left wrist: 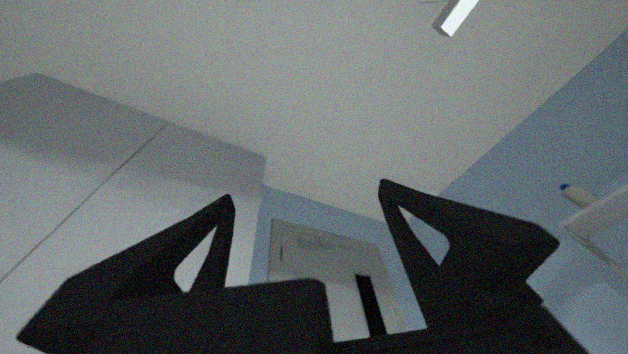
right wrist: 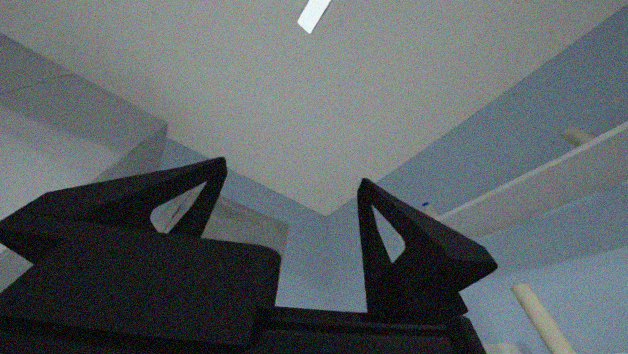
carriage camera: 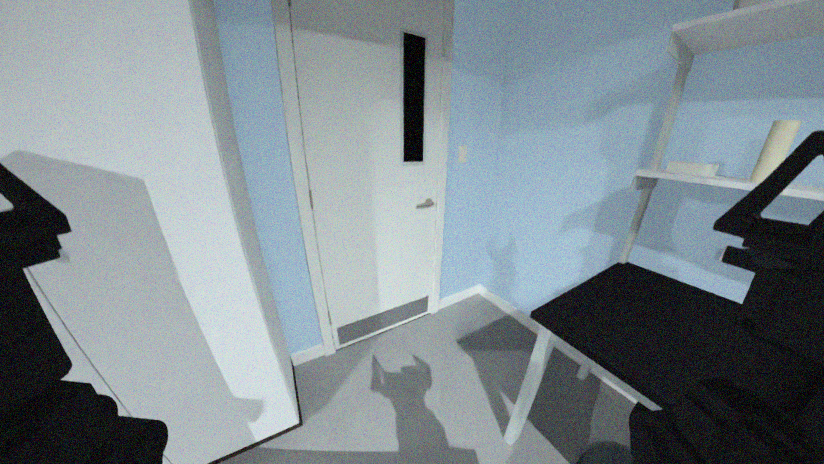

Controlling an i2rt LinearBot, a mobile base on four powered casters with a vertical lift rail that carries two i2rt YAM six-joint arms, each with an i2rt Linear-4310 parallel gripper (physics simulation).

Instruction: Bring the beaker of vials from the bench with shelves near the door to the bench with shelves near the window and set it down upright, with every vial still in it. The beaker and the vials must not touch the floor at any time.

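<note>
The black-topped bench (carriage camera: 622,311) stands at the right of the carriage view, with shelves above it and the door at its left. The beaker and its vials do not show in any view; my right arm covers much of the bench top. My left gripper (left wrist: 307,194) is open, with nothing between its fingers; part of it shows at the left edge of the carriage view. My right gripper (right wrist: 295,175) is open and empty, and shows at the right edge of the carriage view. Both grippers point upward. The bench near the window does not show.
A tall white cabinet (carriage camera: 167,86) stands close on the left. A closed door (carriage camera: 357,172) is ahead. A shelf (carriage camera: 732,180) carries a cream cylinder (carriage camera: 775,149) and a low pale item (carriage camera: 691,168). A bench leg (carriage camera: 527,386) and part of a dark round stool seat (carriage camera: 604,453) show low down.
</note>
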